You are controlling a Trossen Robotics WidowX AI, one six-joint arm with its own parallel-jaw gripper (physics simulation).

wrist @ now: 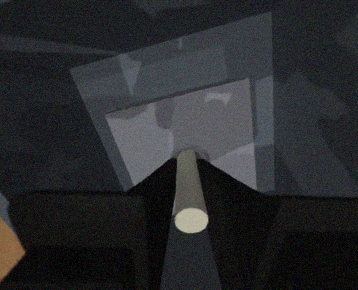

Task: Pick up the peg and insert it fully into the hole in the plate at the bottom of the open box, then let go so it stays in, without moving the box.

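Frame: origin at the arm's base, x ahead, y left, z up, level; millimetres.
Seen in the pictures: gripper, between the fingertips: (186, 164).
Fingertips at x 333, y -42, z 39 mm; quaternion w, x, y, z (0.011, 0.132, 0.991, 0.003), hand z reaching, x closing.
Observation:
A point is followed by its place in that frame.
My gripper (186, 164) {x 333, y -42, z 39 mm} is shut on the peg, with one black finger on each side. The pale beige peg (191, 187) {x 331, y -48, z 73 mm} points away from the camera, its near round end at the lower middle. Its far end overlaps the hole (203, 154) {x 320, y -46, z 38 mm} in the light grey plate (145, 150) {x 358, y -57, z 36 mm}. Part of the hole's rim shows around that end; the peg and fingers hide the rest. I cannot tell whether the tip is inside the hole. The plate lies at the bottom of the open dark blue-grey box (260, 45) {x 256, y -107, z -14 mm}.
The box's dark walls surround the plate and rise around the gripper. Shadows fall across the plate and the box floor. A patch of orange-brown table (7, 247) {x 624, y 70, z -22 mm} shows at the lower left, beyond the box's edge.

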